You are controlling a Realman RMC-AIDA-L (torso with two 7-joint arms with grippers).
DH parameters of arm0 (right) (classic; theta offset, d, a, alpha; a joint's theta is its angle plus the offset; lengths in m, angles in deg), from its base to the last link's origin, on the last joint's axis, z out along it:
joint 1: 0 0.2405 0 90
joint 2: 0 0 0 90
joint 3: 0 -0.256 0 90
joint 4: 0 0 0 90
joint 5: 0 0.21 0 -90
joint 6: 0 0 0 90
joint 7: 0 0.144 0 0
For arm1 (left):
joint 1: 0 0.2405 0 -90
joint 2: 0 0 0 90
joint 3: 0 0.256 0 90
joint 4: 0 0 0 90
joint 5: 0 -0.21 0 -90
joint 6: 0 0 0 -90
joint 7: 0 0.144 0 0
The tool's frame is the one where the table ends.
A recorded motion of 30 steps. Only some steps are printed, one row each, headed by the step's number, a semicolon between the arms.
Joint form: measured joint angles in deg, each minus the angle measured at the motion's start. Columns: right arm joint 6, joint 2, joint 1, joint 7, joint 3, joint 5, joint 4; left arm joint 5, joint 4, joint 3, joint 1, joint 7, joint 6, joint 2.
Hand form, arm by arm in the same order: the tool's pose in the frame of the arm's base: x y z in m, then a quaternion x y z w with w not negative. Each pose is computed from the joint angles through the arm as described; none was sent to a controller.
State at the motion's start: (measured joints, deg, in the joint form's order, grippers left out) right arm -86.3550 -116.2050 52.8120 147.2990 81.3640 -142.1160 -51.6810; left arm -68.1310 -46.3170 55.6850 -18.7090 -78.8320 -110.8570 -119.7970
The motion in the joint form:
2: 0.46 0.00 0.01 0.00 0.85 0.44 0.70; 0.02 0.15 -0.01 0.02 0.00 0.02 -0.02
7: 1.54 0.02 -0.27 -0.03 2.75 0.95 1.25; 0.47 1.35 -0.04 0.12 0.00 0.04 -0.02
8: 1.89 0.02 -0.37 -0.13 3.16 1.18 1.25; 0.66 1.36 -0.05 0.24 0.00 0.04 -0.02
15: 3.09 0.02 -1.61 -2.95 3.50 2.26 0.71; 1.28 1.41 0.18 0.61 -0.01 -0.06 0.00
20: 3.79 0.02 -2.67 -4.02 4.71 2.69 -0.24; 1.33 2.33 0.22 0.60 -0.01 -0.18 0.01
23: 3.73 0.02 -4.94 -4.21 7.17 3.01 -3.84; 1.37 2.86 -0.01 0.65 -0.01 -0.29 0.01
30: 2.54 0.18 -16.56 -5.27 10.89 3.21 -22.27; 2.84 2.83 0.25 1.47 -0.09 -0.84 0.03
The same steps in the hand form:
2: 0.1528 0.3858 -0.0394 -0.91527 0.32855 -0.21584 0.08806; -0.2000 0.2722 0.0601 -0.82815 -0.06971 -0.55137 0.07278
7: 0.1561 0.3837 -0.0442 -0.91560 0.32340 -0.22237 0.08743; -0.2028 0.2716 0.0588 -0.82362 -0.07931 -0.55664 0.07419
8: 0.1563 0.3835 -0.0452 -0.91646 0.32116 -0.22198 0.08762; -0.2032 0.2713 0.0592 -0.82268 -0.07982 -0.55779 0.07554
15: 0.1595 0.3823 -0.0468 -0.92520 0.30344 -0.21174 0.08420; -0.2043 0.2699 0.0599 -0.82018 -0.08107 -0.56107 0.07704
20: 0.1619 0.3799 -0.0486 -0.92936 0.29078 -0.21133 0.08411; -0.2060 0.2692 0.0582 -0.81810 -0.08781 -0.56332 0.07530
23: 0.1627 0.3731 -0.0498 -0.93436 0.27245 -0.21346 0.08476; -0.2076 0.2687 0.0580 -0.81617 -0.09178 -0.56534 0.07638
30: 0.1617 0.3456 -0.0358 -0.95250 0.22087 -0.17983 0.10778; -0.2097 0.2651 0.0608 -0.80961 -0.09181 -0.57421 0.07991

